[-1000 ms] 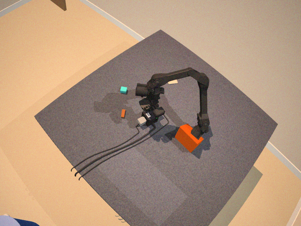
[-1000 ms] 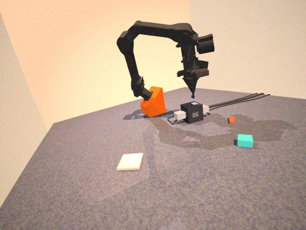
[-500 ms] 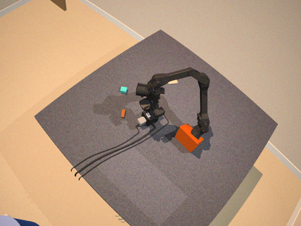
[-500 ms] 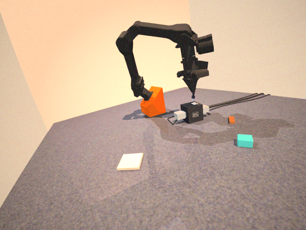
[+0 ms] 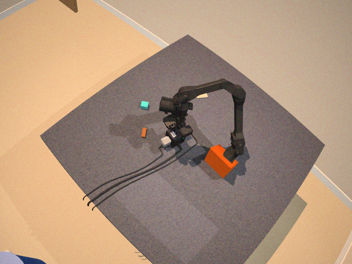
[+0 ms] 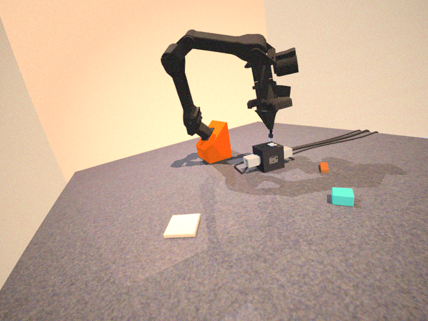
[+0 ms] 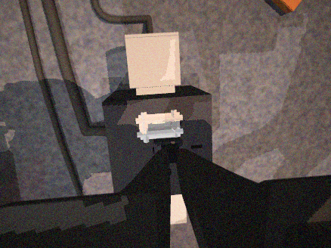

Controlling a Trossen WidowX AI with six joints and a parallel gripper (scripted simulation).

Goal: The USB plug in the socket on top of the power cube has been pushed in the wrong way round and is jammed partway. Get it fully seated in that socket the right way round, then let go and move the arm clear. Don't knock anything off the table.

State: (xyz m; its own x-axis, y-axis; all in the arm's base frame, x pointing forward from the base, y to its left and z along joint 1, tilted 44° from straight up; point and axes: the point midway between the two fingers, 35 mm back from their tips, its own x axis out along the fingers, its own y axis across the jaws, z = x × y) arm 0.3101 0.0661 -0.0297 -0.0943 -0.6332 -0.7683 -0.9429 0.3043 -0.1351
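My gripper tip is now 2 cm above the black USB plug. The rest, counted from my gripper tip: teal block: 26 cm ahead, 12 cm below, 6 cm to the right; then orange block: 14 cm ahead, 12 cm below, 7 cm to the left; then pale-rimmed socket: 6 cm below.
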